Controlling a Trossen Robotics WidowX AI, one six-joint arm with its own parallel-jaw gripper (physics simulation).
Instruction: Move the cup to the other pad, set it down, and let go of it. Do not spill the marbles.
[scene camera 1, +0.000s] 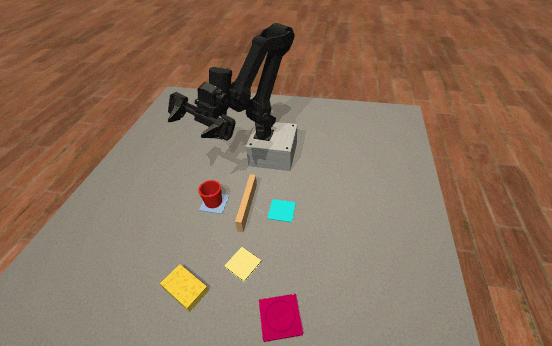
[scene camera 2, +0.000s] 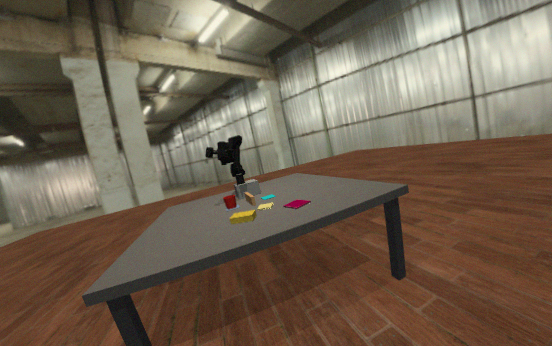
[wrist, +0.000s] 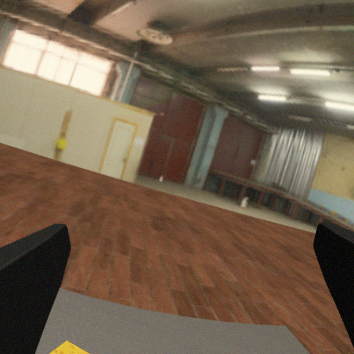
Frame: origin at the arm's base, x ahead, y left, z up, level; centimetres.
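Where they show: gripper, fingertip midpoint: (scene camera 1: 184, 128) (scene camera 2: 220, 149) (wrist: 195, 238); arm's base, origin of the base link: (scene camera 1: 263, 134) (scene camera 2: 241, 183).
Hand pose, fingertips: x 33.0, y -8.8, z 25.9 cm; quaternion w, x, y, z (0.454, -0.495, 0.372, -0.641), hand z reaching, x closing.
Note:
Each offset is from my fingertips to the top centre of the thing. "pt": to the spot under its first point. Level surfaces: height alone.
A red cup @(dx -4.9, dy -1.6, dz -28.4 cm) (scene camera 1: 212, 196) (scene camera 2: 229, 201) stands upright on a light blue pad @(pt dx -3.1, dy +0.7, dz -35.1 cm) (scene camera 1: 217, 207). Marbles inside it cannot be made out. A cyan pad @(dx -7.1, dy +22.3, dz -35.6 cm) (scene camera 1: 282, 210) (scene camera 2: 268, 197) lies on the other side of a wooden bar @(pt dx -3.7, dy +11.4, dz -30.6 cm) (scene camera 1: 246, 202) (scene camera 2: 249, 198). My gripper (scene camera 1: 192, 125) (wrist: 195, 238) is open and empty, with its fingers wide apart. It hangs above the table, behind the cup and well apart from it in scene camera 1. The cup and both pads do not show in the wrist view.
A yellow sponge @(dx +25.3, dy +3.2, dz -32.9 cm) (scene camera 1: 184, 286) (scene camera 2: 243, 216) (wrist: 68, 348), a pale yellow square @(pt dx +14.6, dy +16.4, dz -34.9 cm) (scene camera 1: 243, 263) (scene camera 2: 265, 206) and a magenta square @(pt dx +26.0, dy +30.6, dz -35.1 cm) (scene camera 1: 281, 317) (scene camera 2: 297, 204) lie on the grey table @(dz -35.9 cm) (scene camera 1: 375, 225) (scene camera 2: 190, 240) (wrist: 175, 330). The arm stands on a grey box (scene camera 1: 270, 156).

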